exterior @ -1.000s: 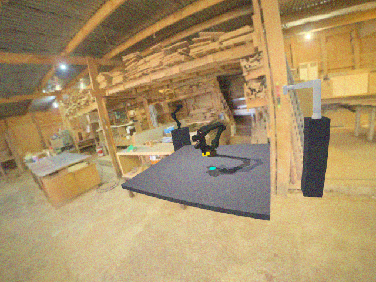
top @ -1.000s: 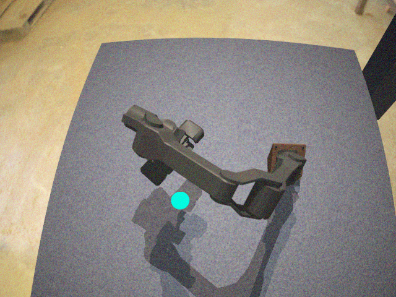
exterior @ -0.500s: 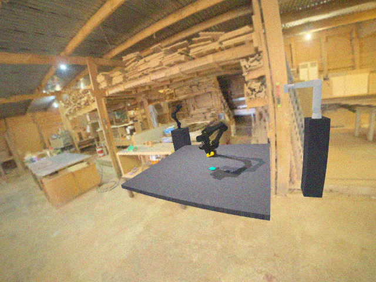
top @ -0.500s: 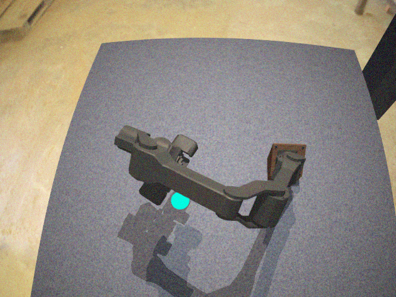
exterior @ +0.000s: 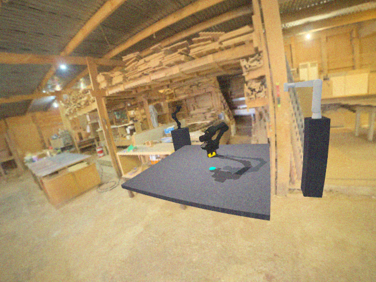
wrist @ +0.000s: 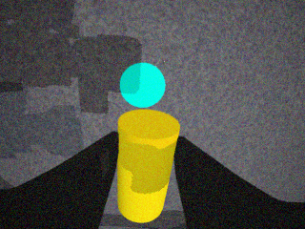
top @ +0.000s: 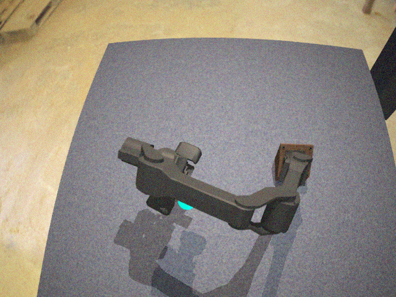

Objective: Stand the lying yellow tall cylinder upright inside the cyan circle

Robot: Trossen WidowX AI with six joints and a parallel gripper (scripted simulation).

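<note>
The cyan circle lies 140 mm below my gripper tip. The rest, counted from my gripper tip: yellow tall cylinder 20 mm behind, 10 mm to the left.
</note>
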